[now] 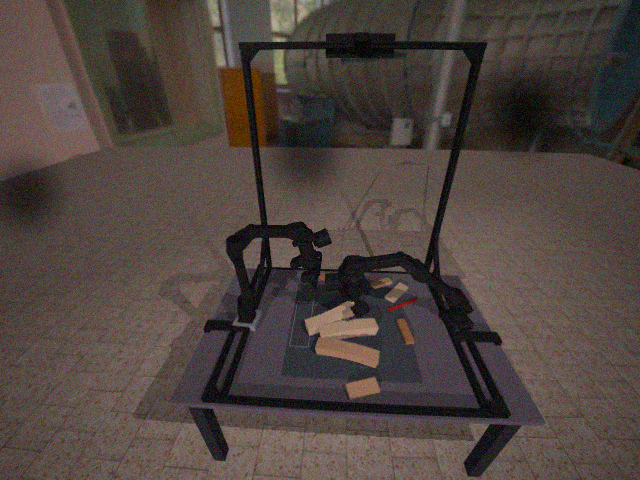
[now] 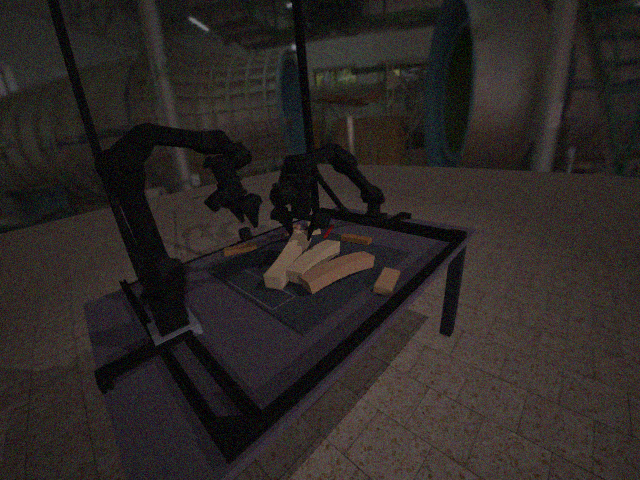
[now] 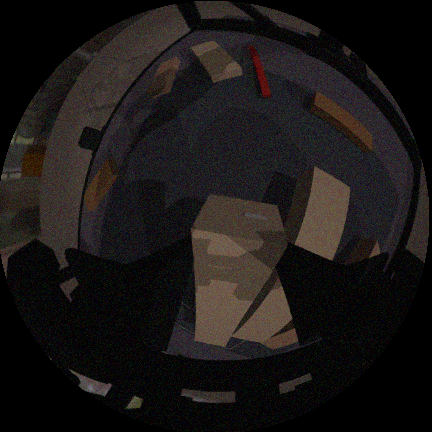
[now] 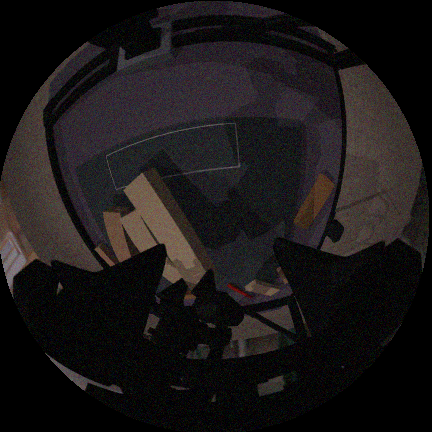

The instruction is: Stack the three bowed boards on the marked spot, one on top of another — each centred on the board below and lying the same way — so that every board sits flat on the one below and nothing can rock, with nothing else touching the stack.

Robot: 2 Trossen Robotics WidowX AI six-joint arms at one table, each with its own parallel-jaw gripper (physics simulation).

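Seen in the pictures: left gripper, between the fingertips: (image 1: pixel 351 306) (image 2: pixel 300 238) (image 3: pixel 234 242) (image 4: pixel 198 272); right gripper, between the fingertips: (image 1: pixel 317 282) (image 2: pixel 249 224) (image 4: pixel 220 247); left arm's base, origin of its link: (image 1: pixel 456 316) (image 2: pixel 373 215); right arm's base, origin of its link: (image 1: pixel 247 317) (image 2: pixel 172 323) (image 4: pixel 142 42).
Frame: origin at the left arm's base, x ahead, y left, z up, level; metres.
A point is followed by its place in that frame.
The left gripper (image 1: pixel 356 305) {x 0.445, y -0.110, z 0.044 m} (image 2: pixel 295 230) {x 0.445, y -0.110, z 0.044 m} (image 3: pixel 240 245) {x 0.445, y -0.110, z 0.044 m} is shut on a pale bowed board (image 1: pixel 325 318) {x 0.565, y -0.088, z 0.023 m} (image 2: pixel 283 266) {x 0.593, y -0.077, z 0.018 m} (image 4: pixel 170 230) {x 0.547, y -0.106, z 0.029 m} near its far end. The board slants above the mat, its other end by the marked spot, a thin white outline (image 1: pixel 293 324) {x 0.696, y -0.130, z -0.030 m} (image 2: pixel 284 302) {x 0.688, y -0.013, z -0.029 m} (image 4: pixel 237 145) {x 0.623, y -0.255, z -0.029 m}. A second pale board (image 1: pixel 349 328) {x 0.483, y -0.014, z 0.027 m} (image 2: pixel 315 259) {x 0.527, y -0.006, z 0.022 m} (image 3: pixel 325 215) {x 0.403, y -0.033, z 0.021 m} lies beside it. A third, browner board (image 1: pixel 347 352) {x 0.521, y 0.086, z 0.019 m} (image 2: pixel 338 272) {x 0.545, y 0.076, z 0.002 m} (image 4: pixel 117 235) {x 0.571, y 0.029, z 0.015 m} lies nearer the front edge. The right gripper (image 1: pixel 310 283) {x 0.578, y -0.198, z 0.131 m} (image 2: pixel 248 221) {x 0.578, y -0.198, z 0.131 m} (image 4: pixel 220 243) {x 0.578, y -0.198, z 0.131 m} is open and empty, above the mat's back-left part.
The dark mat (image 1: pixel 403 369) {x 0.327, y 0.164, z -0.030 m} bears a thin red stick (image 1: pixel 402 304) {x 0.183, y -0.141, z -0.024 m} (image 3: pixel 260 72) {x 0.210, y -0.134, z -0.023 m} and an orange block (image 1: pixel 405 331) {x 0.250, y 0.018, z -0.011 m} (image 3: pixel 342 121) {x 0.258, y -0.002, z -0.011 m} on the right. A small block (image 1: pixel 362 388) {x 0.502, y 0.209, z -0.014 m} (image 2: pixel 386 280) {x 0.514, y 0.205, z -0.014 m} lies at the front. Further blocks (image 1: pixel 396 292) (image 4: pixel 314 201) lie toward the back. The two grippers are close together.
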